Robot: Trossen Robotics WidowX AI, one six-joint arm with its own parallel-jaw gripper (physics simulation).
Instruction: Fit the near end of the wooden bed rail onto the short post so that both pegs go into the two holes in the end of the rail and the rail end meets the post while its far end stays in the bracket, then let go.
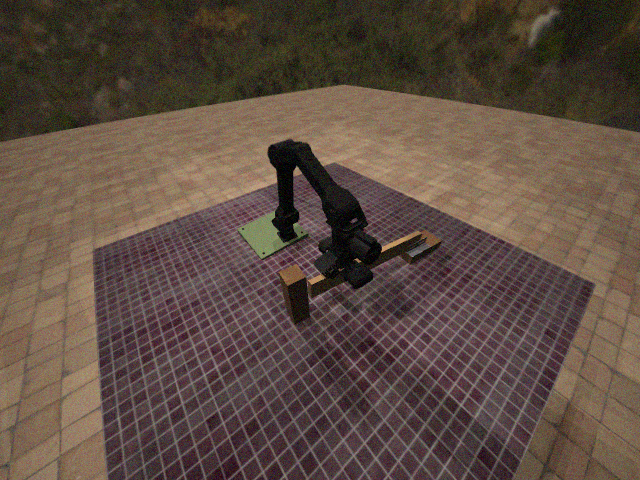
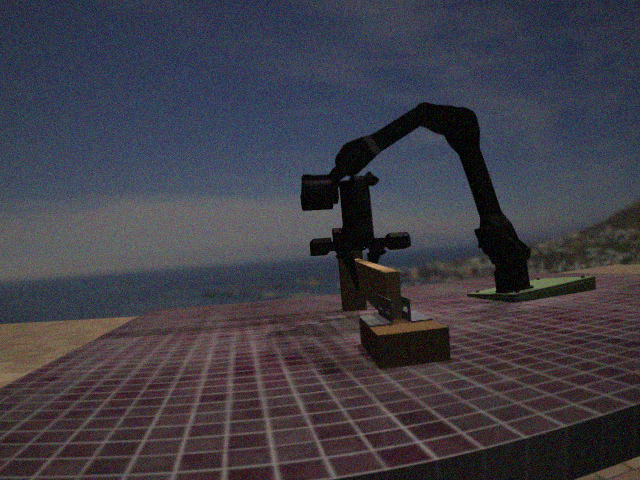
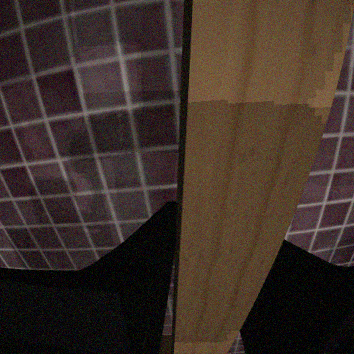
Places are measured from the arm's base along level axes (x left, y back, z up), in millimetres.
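Pixels of known places: gripper, fingertip midpoint: (image 1: 344,278); arm's base, link origin: (image 1: 287,234) (image 2: 514,290).
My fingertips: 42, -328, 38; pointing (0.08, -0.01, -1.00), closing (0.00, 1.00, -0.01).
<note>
Ahead of a thing's pixels: the offset from my fingertips to its top centre, as dx, dy, dz. "pt": to the spot under its first point. Level surfaces: height alone.
The wooden bed rail @[+100, -1, +59] (image 1: 321,285) (image 2: 381,282) (image 3: 235,175) runs from beside the short post to the bracket. Its near end is close to the upper part of the short post @[pt -174, -29, +59] (image 1: 296,299) (image 2: 352,297); the pegs and holes do not show, and I cannot tell whether the two touch. The rail's far end stands between the upright metal tabs of the bracket @[+309, -2, +12] (image 1: 422,249) (image 2: 384,304), and I cannot tell how deep it sits. My gripper (image 1: 345,270) (image 2: 364,261) (image 3: 194,209) is shut on the rail's middle stretch, with one finger on each side, above the mat.
The bracket sits on a low wooden block @[+339, -2, -18] (image 1: 433,240) (image 2: 408,347). The arm's base stands on a green plate (image 1: 255,237) (image 2: 560,284) behind the rail. A purple tiled mat @[dz -54] (image 1: 320,403) (image 2: 180,413) lies under everything, with paving (image 1: 46,361) around it.
</note>
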